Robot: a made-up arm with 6 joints.
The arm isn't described. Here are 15 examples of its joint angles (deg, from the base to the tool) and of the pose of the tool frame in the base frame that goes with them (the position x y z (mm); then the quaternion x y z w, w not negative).
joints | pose
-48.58 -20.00 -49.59 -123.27 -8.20 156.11 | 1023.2 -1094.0 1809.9 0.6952 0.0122 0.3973 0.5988
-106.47 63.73 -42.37 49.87 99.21 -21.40 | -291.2 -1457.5 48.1 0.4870 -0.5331 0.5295 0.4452
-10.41 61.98 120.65 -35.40 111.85 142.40 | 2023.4 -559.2 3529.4 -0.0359 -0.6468 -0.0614 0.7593
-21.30 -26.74 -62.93 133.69 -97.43 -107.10 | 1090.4 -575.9 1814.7 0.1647 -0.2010 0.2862 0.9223
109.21 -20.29 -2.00 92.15 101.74 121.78 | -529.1 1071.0 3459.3 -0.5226 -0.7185 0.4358 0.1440
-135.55 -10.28 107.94 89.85 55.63 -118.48 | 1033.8 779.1 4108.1 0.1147 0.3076 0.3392 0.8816
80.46 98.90 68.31 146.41 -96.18 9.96 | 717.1 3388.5 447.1 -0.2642 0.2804 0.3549 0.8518
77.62 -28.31 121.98 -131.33 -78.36 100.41 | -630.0 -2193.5 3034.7 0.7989 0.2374 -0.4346 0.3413
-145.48 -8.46 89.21 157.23 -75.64 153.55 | 651.6 485.3 4400.3 -0.4593 0.4910 0.5140 0.5327
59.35 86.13 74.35 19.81 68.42 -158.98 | 1870.8 3095.5 1392.8 -0.5633 0.0344 0.0911 0.8205
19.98 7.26 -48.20 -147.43 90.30 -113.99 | 1414.4 401.0 1304.9 0.3890 0.8769 -0.2818 0.0191
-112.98 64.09 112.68 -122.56 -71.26 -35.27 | -833.6 -2332.8 3472.4 -0.4364 0.4590 -0.7470 0.2021
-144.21 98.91 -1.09 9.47 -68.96 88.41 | -1279.0 -778.2 -892.7 -0.8592 0.2384 -0.3388 0.3003
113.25 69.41 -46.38 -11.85 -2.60 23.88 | -337.7 954.4 -192.1 0.2073 0.9593 0.0607 0.1816
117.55 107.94 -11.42 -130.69 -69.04 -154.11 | -593.4 886.5 -1131.1 0.0694 -0.8140 -0.3041 0.4899
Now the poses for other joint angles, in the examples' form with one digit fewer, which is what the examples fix.
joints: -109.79 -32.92 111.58 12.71 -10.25 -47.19
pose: 802 2297 3326 -0.398 0.170 0.655 0.619
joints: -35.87 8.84 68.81 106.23 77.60 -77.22
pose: 997 -488 4323 0.147 0.463 0.761 0.431
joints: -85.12 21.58 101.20 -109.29 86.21 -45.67
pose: -126 -842 4348 0.638 0.262 -0.612 0.387
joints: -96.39 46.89 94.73 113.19 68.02 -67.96
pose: -88 -2343 3703 0.398 0.291 0.363 0.791
